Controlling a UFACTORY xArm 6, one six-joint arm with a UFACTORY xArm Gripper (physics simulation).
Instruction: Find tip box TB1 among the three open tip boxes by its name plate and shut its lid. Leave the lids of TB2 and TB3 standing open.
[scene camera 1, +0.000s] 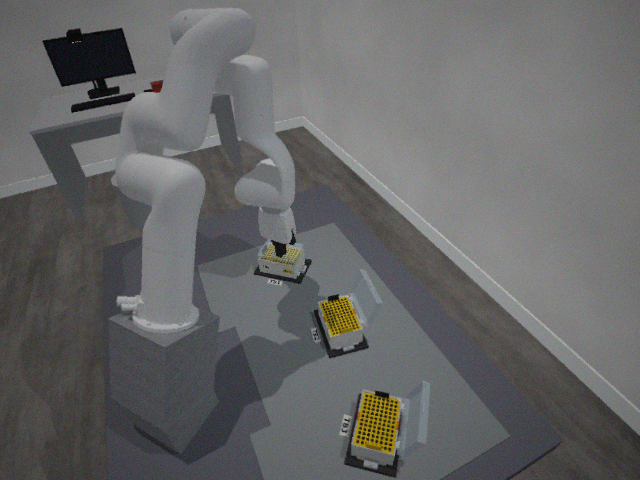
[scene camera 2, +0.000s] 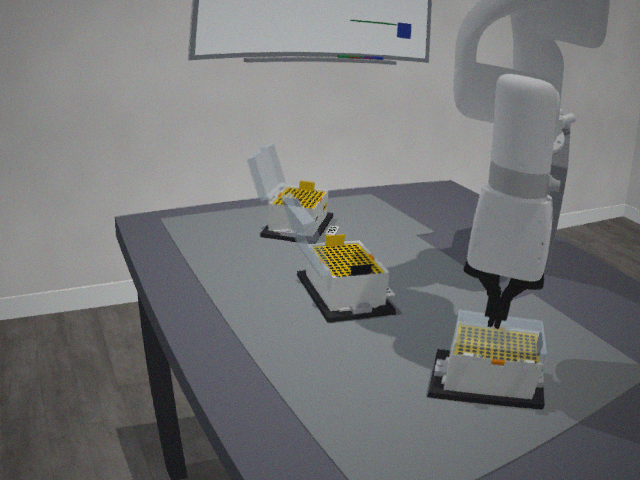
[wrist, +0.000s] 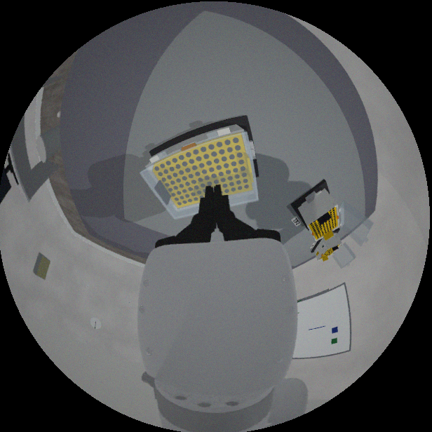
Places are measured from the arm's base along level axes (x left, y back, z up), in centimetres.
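Where they show: gripper, between the fingertips: (scene camera 1: 281, 254) (scene camera 2: 494, 323); arm's base, origin of its link: (scene camera 1: 166, 317).
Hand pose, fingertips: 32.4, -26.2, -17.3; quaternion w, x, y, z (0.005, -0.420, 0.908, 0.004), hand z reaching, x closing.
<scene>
Each offset is from my fingertips to the centre of the thing, as dx, dy, dz. "pt": to the spot under its first point. Level surfaces: height alone.
Tip box TB1 {+1.1, +0.5, -3.8} (scene camera 1: 279, 268) (scene camera 2: 491, 379) (wrist: 205, 162) stands at the far end in scene camera 1, its name plate {pt -3.8, +3.5, -7.5} (scene camera 1: 274, 282) beside its black base. Its clear lid {pt +5.5, +4.5, +0.0} (scene camera 2: 542, 338) (wrist: 182, 212) lies down over the yellow tip rack; any small gap at the rim is too fine to tell. My gripper (scene camera 1: 280, 254) (scene camera 2: 494, 324) (wrist: 214, 194) is shut and empty, pointing down with its fingertips at the lid's top. Tip box TB2 {-25.6, -10.1, -4.4} (scene camera 1: 345, 338) (scene camera 2: 356, 291) has its lid {pt -25.6, -19.7, +6.7} (scene camera 1: 372, 286) (scene camera 2: 299, 217) standing open. Tip box TB3 {-53.6, -10.6, -4.4} (scene camera 1: 374, 453) has its lid {-57.3, -17.5, +2.8} (scene camera 1: 422, 413) (scene camera 2: 267, 170) standing open.
The boxes stand on a grey mat {dz -7.7} (scene camera 1: 305, 392) (scene camera 2: 248, 273) on the dark table {dz -8.0} (scene camera 2: 155, 289). TB2 stands between TB1 and TB3. The robot's pedestal (scene camera 1: 165, 361) is on the left in scene camera 1. A desk with a monitor (scene camera 1: 90, 56) stands behind.
</scene>
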